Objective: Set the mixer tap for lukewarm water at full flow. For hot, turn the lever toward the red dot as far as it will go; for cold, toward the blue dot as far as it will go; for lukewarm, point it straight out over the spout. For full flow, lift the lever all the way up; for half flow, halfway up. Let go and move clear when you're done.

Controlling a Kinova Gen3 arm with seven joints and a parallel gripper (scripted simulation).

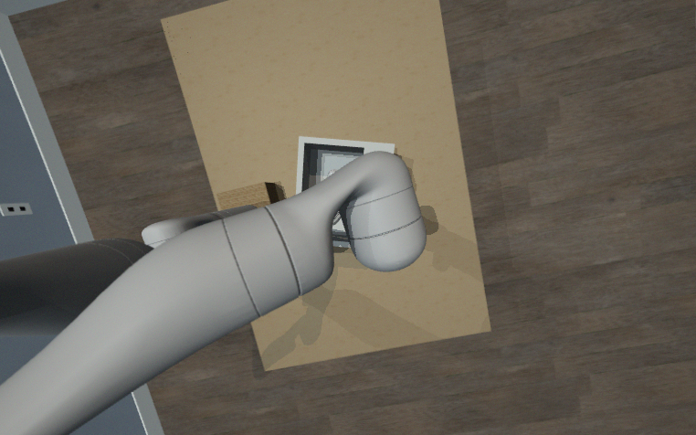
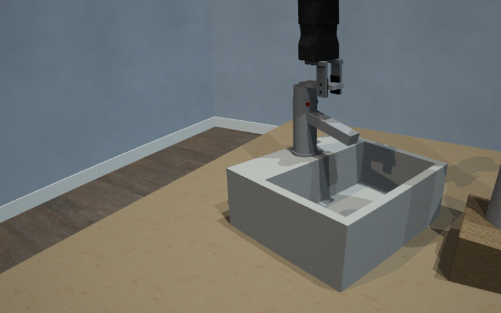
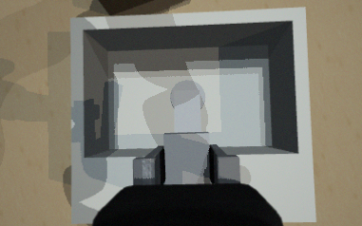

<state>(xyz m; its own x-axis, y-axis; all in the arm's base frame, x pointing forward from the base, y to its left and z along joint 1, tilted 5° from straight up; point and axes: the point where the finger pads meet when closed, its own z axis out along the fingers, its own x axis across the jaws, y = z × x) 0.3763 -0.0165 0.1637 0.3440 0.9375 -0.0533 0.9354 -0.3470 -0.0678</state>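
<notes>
Now: the flat lever 20 mm ahead of my hand and 10 mm to the right of it. Also, from my hand: grey square sink (230 mm below, 50 mm behind, 20 mm to the left); grey mixer tap (50 mm below, 40 mm ahead, 10 mm to the right).
</notes>
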